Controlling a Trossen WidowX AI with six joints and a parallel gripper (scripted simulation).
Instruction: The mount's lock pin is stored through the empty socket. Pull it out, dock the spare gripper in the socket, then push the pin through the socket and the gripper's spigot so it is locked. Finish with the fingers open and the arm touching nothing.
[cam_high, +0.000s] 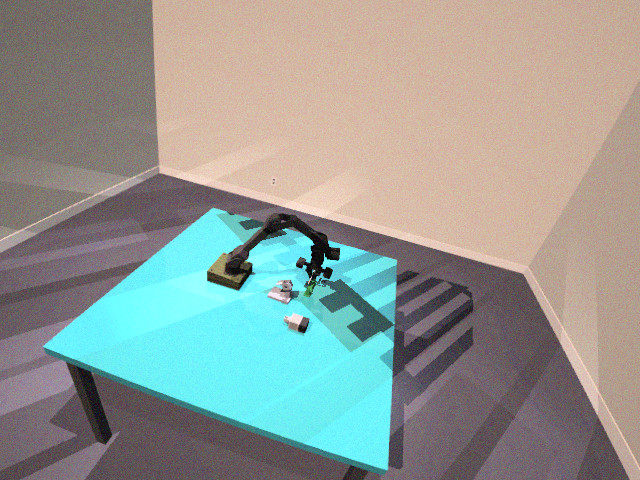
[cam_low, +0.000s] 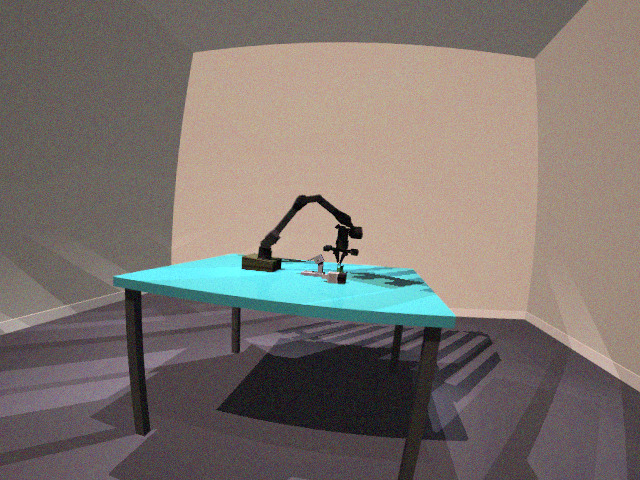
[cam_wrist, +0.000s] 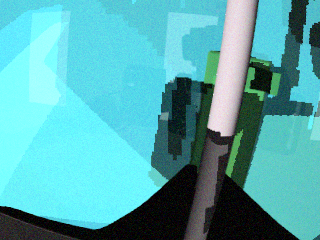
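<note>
Now: gripper tip 20 mm to the left of the green pad, 20 mm above it and 10 mm short of it. Round my gripper tip: spare gripper: 300 mm to the right, 40 mm behind, 20 mm below; mount: 130 mm to the right, 120 mm behind, 10 mm above.
</note>
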